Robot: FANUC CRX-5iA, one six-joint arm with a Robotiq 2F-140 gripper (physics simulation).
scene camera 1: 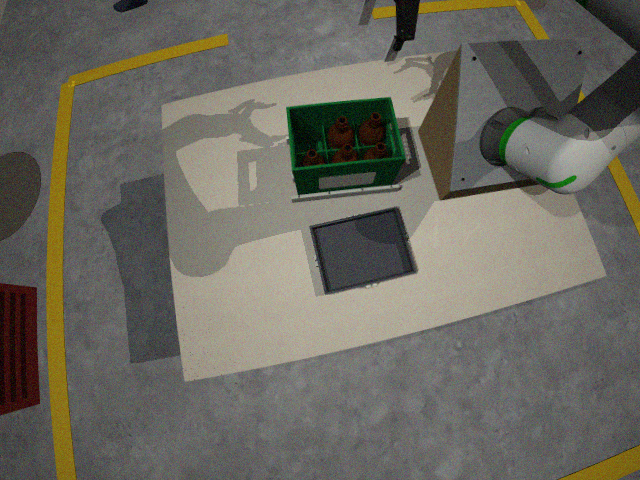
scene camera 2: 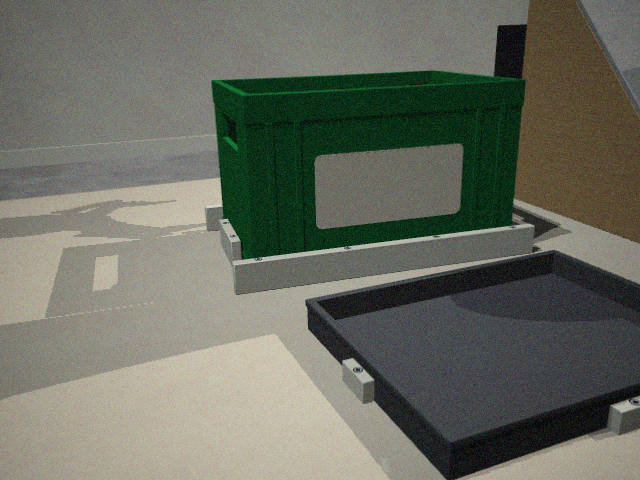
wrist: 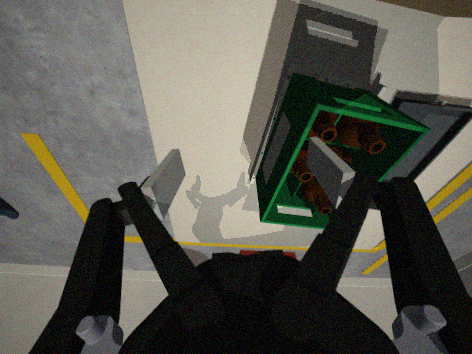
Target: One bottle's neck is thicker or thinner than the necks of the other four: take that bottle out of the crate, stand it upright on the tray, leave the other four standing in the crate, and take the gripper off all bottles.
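Frame: origin at the arm's base, x ahead, y left, z up, level; centimetres.
Seen in the pictures: gripper, fingertip midpoint: (scene camera 1: 375, 41) (wrist: 243, 156); arm's base, link origin: (scene camera 1: 505, 136).
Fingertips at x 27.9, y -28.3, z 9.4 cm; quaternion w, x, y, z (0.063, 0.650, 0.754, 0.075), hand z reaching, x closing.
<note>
Offsets run from my fingertips to a thing's top centre. "spot": to the spot under its first point.
The green crate @[dx +12.5, dy +17.1, dz -9.4 cm] (scene camera 1: 306, 181) (scene camera 2: 382, 124) (wrist: 270, 190) stands upright. In scene camera 1, brown bottles stand in it: two in the back row, middle (scene camera 1: 340, 134) and right (scene camera 1: 371, 130), and three in the front row, left (scene camera 1: 312, 159), middle (scene camera 1: 346, 154) and right (scene camera 1: 380, 150). Its back left compartment is empty. I cannot tell which neck differs. The dark tray @[spot: dx +16.6, dy +47.2, dz -26.4 cm] (scene camera 1: 356, 263) (scene camera 2: 465, 361) lies in front of the crate and holds no bottle. My gripper (wrist: 243, 156) is open and empty; in the wrist view its right pad overlaps the crate. In scene camera 1, part of it shows at the top.
Light rails @[dx +13.9, dy +26.9, dz -23.9 cm] (scene camera 1: 346, 194) (scene camera 2: 382, 263) run along the crate's base. Small blocks @[spot: dx +27.6, dy +44.4, dz -25.6 cm] (scene camera 2: 357, 379) sit against the tray. A large grey and brown pedestal (scene camera 1: 447, 139) (scene camera 2: 578, 144) stands right of the crate, with the white arm (scene camera 1: 547, 155) over it. A red slatted object (scene camera 1: 18, 346) is at the far left.
</note>
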